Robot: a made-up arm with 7 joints. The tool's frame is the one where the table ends. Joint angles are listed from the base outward.
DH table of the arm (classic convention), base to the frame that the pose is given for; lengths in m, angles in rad. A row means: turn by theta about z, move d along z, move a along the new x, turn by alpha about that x. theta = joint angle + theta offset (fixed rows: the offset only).
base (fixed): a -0.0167, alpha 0, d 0, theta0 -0.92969
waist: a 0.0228, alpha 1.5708, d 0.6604, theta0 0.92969
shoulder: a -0.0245, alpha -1.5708, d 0.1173, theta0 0
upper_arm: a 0.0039, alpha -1.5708, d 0.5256, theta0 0
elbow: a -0.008, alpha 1.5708, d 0.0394, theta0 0
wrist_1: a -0.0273, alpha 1.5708, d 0.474, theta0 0
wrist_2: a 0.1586, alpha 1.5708, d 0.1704, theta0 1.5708
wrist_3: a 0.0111, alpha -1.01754, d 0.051, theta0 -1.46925
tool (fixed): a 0, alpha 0, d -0.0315, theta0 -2.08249
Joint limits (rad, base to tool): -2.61..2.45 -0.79..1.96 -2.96..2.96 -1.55..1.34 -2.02..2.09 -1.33..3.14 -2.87..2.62
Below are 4 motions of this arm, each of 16 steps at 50 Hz.
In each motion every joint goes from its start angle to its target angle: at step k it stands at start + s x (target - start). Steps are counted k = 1, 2, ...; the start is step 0. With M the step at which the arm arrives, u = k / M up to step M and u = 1 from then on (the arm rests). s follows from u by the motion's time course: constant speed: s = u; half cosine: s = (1 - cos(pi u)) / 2; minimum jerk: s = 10 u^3 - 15 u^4 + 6 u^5.
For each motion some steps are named. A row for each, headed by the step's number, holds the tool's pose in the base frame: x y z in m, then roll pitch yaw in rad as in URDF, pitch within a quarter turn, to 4 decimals.
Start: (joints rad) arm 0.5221 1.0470 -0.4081 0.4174 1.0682 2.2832 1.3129
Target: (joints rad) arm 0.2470 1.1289 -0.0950 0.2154 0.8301 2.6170 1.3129
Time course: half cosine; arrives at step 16
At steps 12, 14, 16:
12: -0.6332 -0.4762 1.0826 -1.3394 -0.1830 -2.8918
14: -0.6531 -0.4520 1.0712 -1.3453 -0.1264 -2.9064
16: -0.6598 -0.4434 1.0672 -1.3471 -0.1064 -2.9112

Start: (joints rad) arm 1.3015 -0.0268 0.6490 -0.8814 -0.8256 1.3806 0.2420
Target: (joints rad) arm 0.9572 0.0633 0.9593 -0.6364 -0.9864 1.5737 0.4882
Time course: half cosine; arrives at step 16
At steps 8, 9, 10, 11, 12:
8: 0.2022 -0.5623 1.4010 1.6957 -0.7326 -0.0477
9: 0.1882 -0.5669 1.4079 1.7014 -0.7553 -0.0586
10: 0.1741 -0.5708 1.4145 1.7066 -0.7781 -0.0690
11: 0.1606 -0.5740 1.4206 1.7110 -0.8000 -0.0785
12: 0.1483 -0.5764 1.4259 1.7145 -0.8199 -0.0866

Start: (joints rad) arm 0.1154 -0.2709 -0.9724 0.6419 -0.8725 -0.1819 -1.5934
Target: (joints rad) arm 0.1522 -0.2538 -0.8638 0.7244 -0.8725 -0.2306 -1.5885
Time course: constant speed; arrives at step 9
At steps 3, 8, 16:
3: 0.3927 -0.3450 1.6979 -2.5001 -0.2949 -2.0254
8: 0.4193 -0.3510 1.6775 -2.5510 -0.2450 -1.9624
16: 0.4248 -0.3516 1.6733 -2.5611 -0.2352 -1.9501

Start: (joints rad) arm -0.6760 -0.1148 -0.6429 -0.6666 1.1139 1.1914 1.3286
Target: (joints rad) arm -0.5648 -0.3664 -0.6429 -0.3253 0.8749 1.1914 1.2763
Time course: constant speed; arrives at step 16
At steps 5, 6, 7, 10, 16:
5: -0.1663 0.0102 1.7303 0.4652 -0.3800 0.4250
6: -0.1503 -0.0090 1.7352 0.4985 -0.3804 0.4004
7: -0.1339 -0.0280 1.7395 0.5317 -0.3792 0.3755
10: -0.0824 -0.0842 1.7488 0.6293 -0.3658 0.3000
16: 0.0292 -0.1908 1.7507 0.8073 -0.2967 0.1545

